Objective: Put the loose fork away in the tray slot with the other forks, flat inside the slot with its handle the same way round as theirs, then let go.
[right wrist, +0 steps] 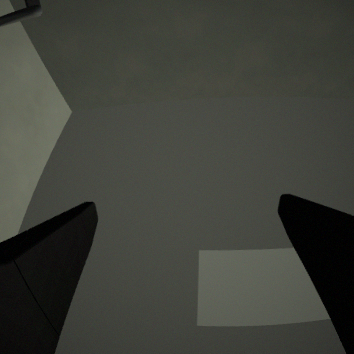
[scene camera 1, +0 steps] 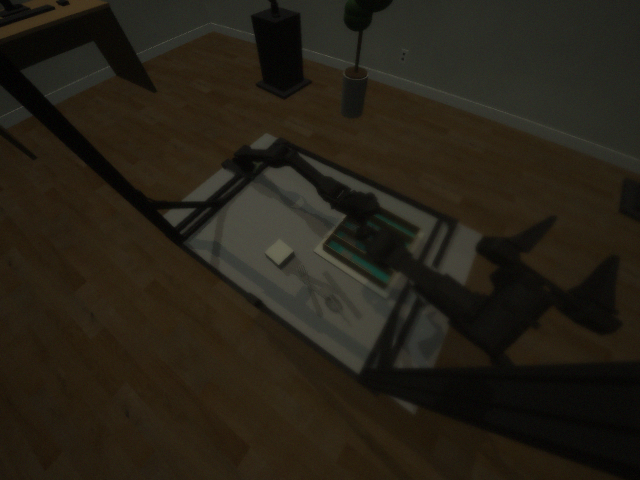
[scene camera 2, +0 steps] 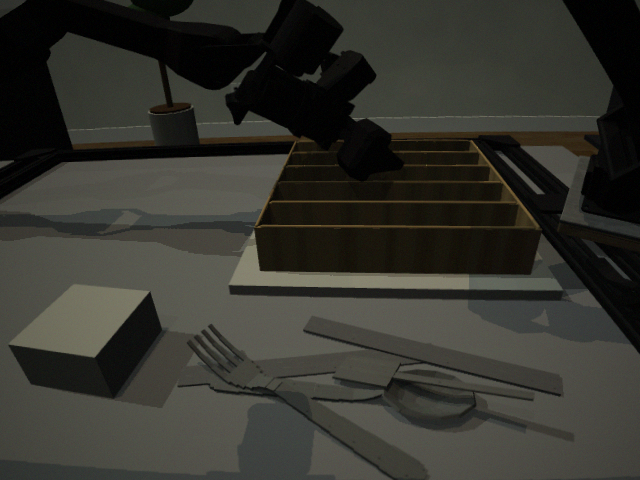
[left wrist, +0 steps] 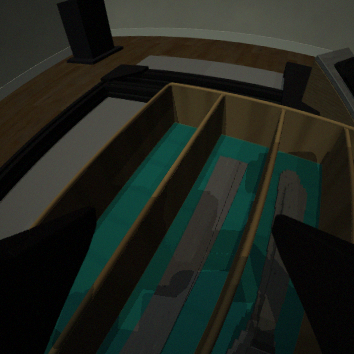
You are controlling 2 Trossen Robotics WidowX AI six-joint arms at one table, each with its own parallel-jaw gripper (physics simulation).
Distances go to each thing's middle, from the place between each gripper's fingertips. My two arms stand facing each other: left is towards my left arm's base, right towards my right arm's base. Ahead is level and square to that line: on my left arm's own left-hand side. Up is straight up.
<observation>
My right hand is 12 cm short of the wooden cutlery tray (scene camera 2: 447, 211), 31 cm to the right of it and 53 cm above it. Round my right hand: pale block (scene camera 2: 90, 340) (16 cm behind, 56 cm to the left, 54 cm below).
My left hand is 60 mm past the wooden cutlery tray and 40 mm above it. From my left hand the other things lie so: pale block 340 mm behind, 240 mm to the left, 50 mm below.
</observation>
